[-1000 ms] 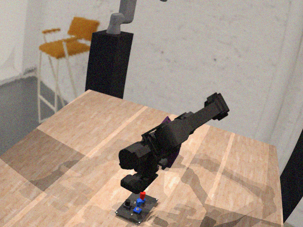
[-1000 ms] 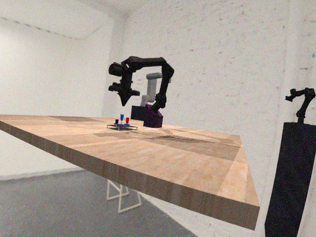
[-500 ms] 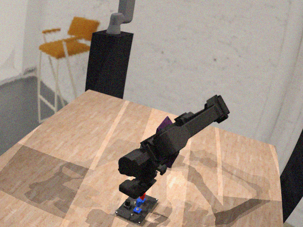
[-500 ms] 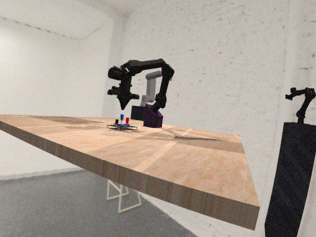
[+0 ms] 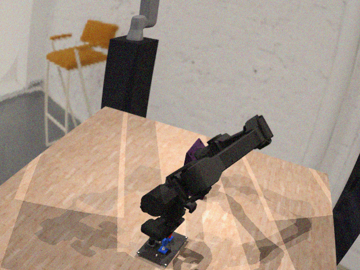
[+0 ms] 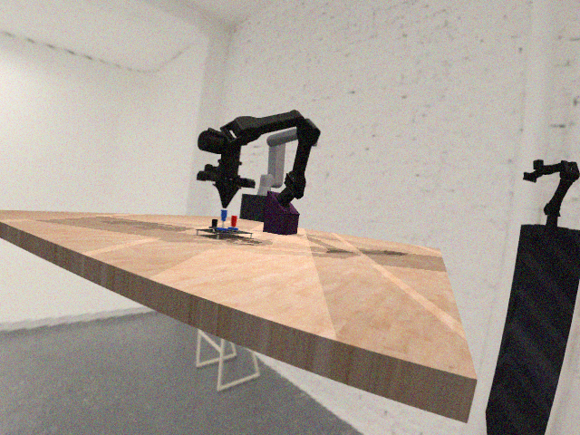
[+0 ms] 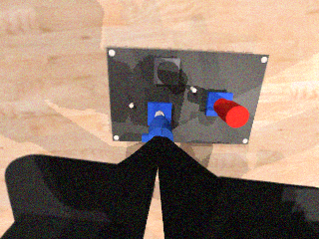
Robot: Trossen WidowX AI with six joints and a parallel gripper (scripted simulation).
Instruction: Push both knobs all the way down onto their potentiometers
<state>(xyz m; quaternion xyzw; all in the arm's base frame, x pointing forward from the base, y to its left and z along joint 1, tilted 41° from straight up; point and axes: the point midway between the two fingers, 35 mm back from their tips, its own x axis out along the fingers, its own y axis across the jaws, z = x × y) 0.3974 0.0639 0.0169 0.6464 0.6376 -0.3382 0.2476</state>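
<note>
Now: the blue knob 20 mm below my gripper tip. The rest, counted from my gripper tip: red knob: 60 mm behind, 40 mm below, 10 mm to the right.
</note>
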